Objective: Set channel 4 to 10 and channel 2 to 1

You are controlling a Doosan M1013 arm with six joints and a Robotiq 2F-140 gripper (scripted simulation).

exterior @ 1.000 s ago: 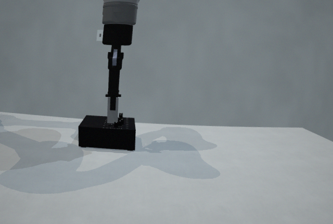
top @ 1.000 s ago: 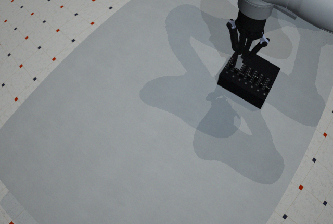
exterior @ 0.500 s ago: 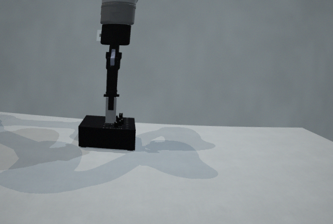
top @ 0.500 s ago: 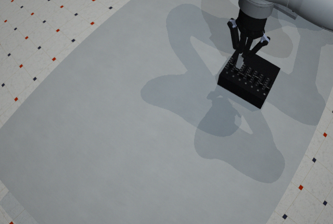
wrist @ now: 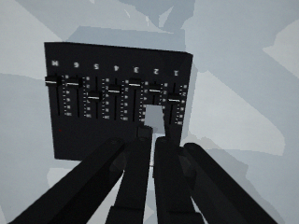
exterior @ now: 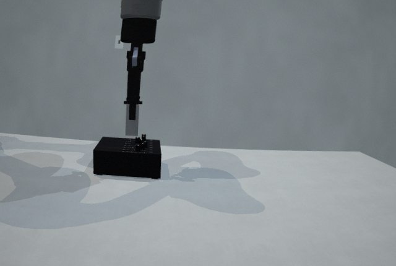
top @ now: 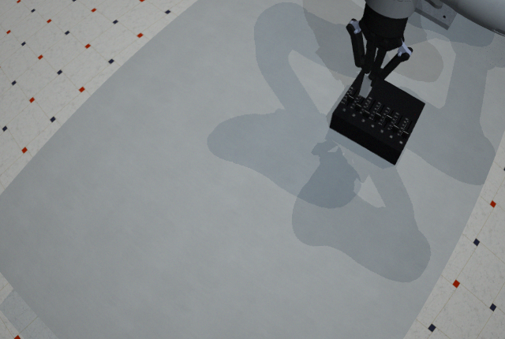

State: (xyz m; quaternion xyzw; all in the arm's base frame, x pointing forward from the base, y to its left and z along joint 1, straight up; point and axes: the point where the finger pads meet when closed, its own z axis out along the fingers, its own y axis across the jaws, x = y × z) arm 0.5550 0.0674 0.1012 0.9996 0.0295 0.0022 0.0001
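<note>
My hand is 5 cm above the channel 2 fader cap and 2 cm short of it. Also, from my hand: channel 5 fader cap (7 cm to the left, 5 cm below, 1 cm ahead); channel 4 fader cap (5 cm to the left, 5 cm below, 2 cm ahead); channel 1 fader cap (5 cm below, 2 cm to the right, 2 cm ahead).
</note>
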